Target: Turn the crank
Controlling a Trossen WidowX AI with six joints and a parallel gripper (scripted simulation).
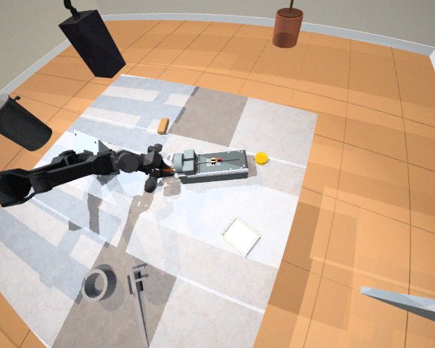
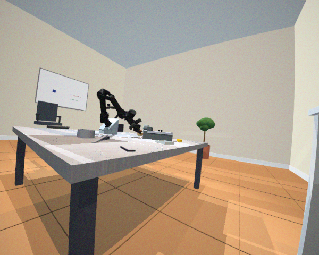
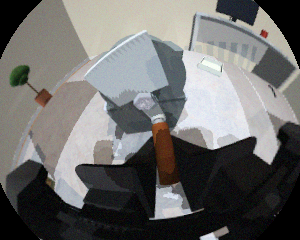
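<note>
The orange-brown crank handle is 2 cm behind my gripper tip, 1 cm to the right of it and 2 cm above it. From my gripper tip the other things lie so: tan block (19 cm behind, 22 cm to the left, 2 cm below); pale square tile (32 cm ahead, 13 cm to the right, 3 cm below); red pointer (16 cm ahead, 9 cm to the left, 5 cm above).
</note>
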